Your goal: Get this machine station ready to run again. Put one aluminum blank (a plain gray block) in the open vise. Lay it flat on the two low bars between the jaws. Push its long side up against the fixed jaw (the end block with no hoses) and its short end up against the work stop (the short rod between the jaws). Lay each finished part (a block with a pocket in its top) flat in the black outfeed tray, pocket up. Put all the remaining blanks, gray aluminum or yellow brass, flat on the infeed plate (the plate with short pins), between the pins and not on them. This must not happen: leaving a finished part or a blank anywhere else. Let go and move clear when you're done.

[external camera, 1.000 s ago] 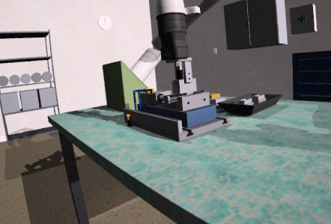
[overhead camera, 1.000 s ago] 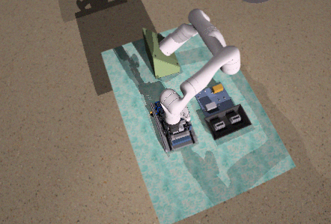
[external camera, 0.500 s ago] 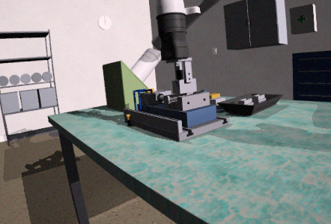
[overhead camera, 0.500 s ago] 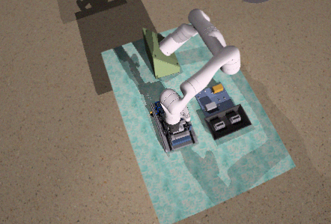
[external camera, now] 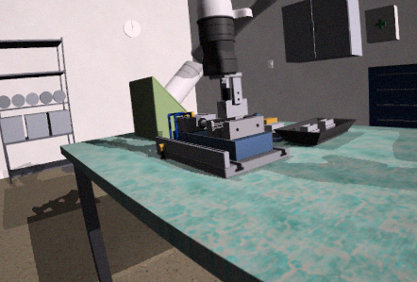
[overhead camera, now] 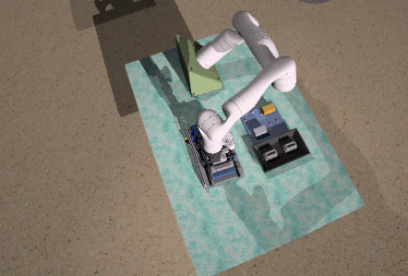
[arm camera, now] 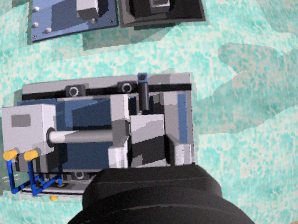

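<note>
The gray blank is 30 mm below my hand. Round my hand: fixed jaw 30 mm ahead, 10 mm to the left, 70 mm below; then blue infeed plate 140 mm behind, 280 mm to the left, 140 mm below; then vise 70 mm behind, 110 mm below.
</note>
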